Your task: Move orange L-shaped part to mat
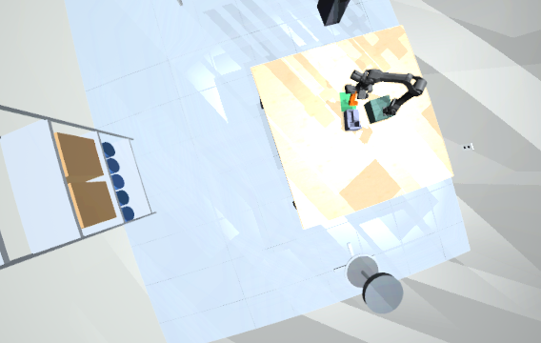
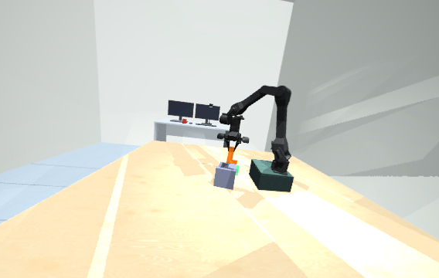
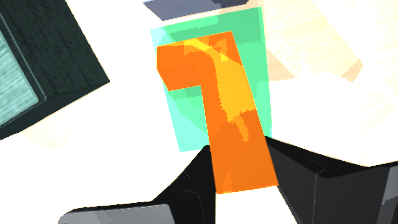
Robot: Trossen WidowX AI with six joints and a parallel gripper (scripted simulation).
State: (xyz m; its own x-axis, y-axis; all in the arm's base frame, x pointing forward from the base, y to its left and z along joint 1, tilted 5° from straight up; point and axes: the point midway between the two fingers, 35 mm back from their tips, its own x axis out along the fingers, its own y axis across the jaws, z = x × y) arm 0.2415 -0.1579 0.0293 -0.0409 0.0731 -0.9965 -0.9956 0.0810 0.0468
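The green mat lies 2 cm to the left of my gripper tip and 12 cm below it. The rest, counted from my gripper tip: orange L-shaped part (1 cm behind, 3 cm to the left, 3 cm below).
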